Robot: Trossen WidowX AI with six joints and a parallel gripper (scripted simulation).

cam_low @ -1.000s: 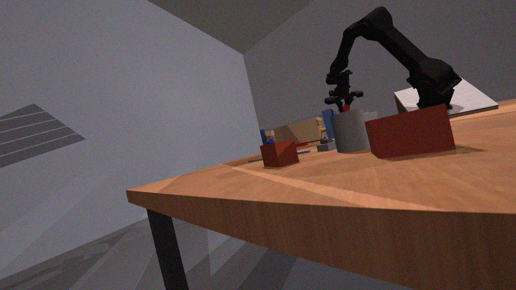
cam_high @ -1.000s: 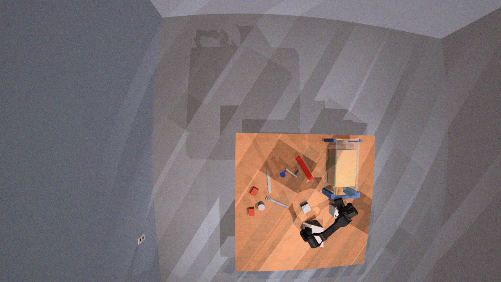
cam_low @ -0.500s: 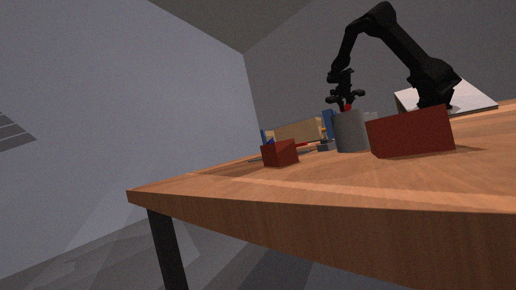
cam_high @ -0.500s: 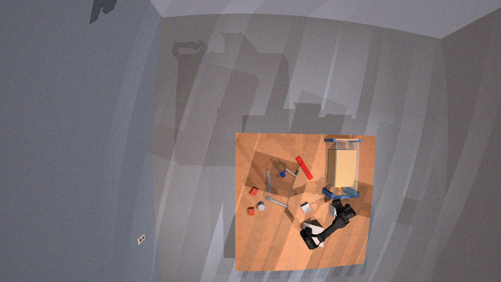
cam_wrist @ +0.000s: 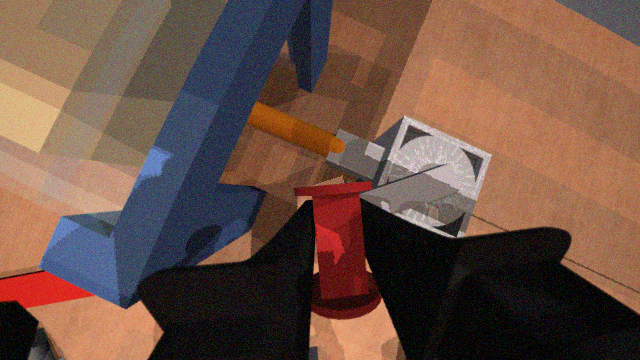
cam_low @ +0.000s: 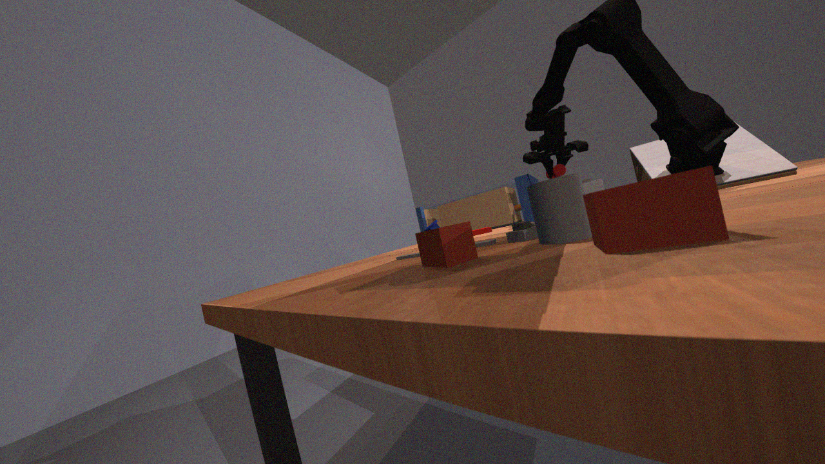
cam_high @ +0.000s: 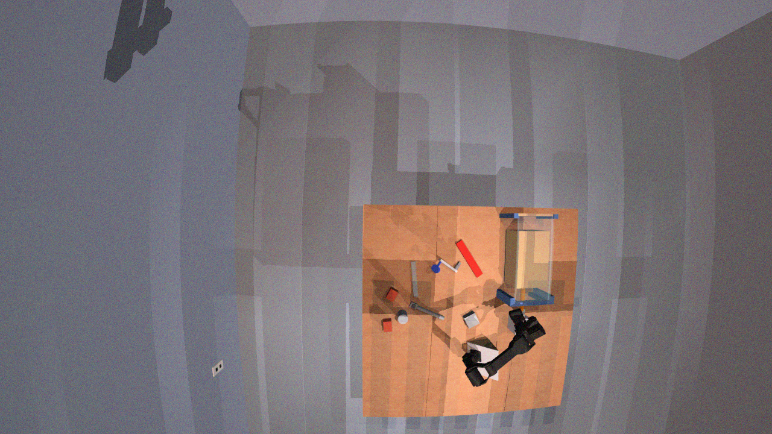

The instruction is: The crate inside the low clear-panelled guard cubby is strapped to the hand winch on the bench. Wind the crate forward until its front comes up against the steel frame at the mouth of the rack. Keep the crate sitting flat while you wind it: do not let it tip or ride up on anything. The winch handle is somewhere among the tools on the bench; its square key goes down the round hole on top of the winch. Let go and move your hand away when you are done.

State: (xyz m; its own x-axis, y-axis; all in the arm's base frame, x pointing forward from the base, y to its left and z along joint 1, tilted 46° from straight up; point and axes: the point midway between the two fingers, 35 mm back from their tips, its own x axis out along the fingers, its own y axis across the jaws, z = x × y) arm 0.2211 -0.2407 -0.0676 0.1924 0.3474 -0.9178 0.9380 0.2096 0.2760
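Right now my gripper tip is 70 mm short of the blue steel frame, 60 mm to the left of it and 30 mm above it. Round my gripper tip: grey winch: 100 mm behind, 50 mm to the right, 100 mm below; then red-knobbed crank: 40 mm behind, 10 mm to the right, 30 mm below; then red grip: 10 mm behind, 10 mm to the left.
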